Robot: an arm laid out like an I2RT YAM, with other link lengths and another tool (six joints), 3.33 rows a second.
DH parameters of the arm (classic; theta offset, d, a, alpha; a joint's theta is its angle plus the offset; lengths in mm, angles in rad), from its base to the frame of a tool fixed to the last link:
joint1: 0 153.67 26 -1.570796
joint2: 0 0 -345.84 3.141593
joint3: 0.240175 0 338 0
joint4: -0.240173 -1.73 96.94 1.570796
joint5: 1.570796 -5.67 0 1.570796
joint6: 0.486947 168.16 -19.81 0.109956
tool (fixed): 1.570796 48.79 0 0
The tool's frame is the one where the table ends.
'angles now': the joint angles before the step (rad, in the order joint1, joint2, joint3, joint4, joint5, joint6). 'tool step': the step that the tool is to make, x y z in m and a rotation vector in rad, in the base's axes. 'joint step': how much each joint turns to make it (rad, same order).
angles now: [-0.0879 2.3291 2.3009 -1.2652 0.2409 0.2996]
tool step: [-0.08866 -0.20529 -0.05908 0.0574 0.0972 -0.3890]
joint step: [-0.3247 0.0293 -0.0924 -0.0026 -0.0168 0.0718]
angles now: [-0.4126 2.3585 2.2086 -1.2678 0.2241 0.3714]
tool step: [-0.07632 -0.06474 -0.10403 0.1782 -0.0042 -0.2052]
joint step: [-0.1907 -0.0001 -0.2839 0.1961 -0.1549 0.0324]
